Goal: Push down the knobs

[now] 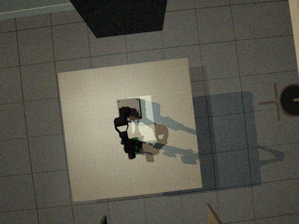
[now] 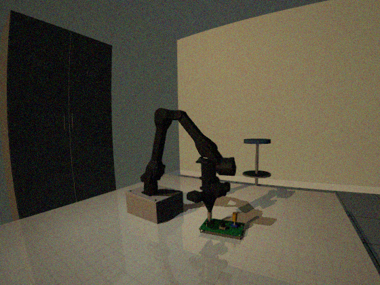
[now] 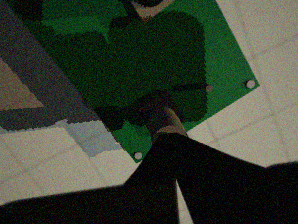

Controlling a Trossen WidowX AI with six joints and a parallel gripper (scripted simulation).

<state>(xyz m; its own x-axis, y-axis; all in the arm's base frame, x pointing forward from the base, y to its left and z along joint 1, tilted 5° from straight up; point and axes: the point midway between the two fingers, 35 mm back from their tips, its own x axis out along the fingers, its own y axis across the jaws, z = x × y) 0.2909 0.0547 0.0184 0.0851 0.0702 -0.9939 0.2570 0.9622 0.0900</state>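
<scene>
Now: gripper tip 20 mm above the pale knob. Also, from my gripper tip: yellow knob 100 mm ahead, 20 mm to the left.
</scene>
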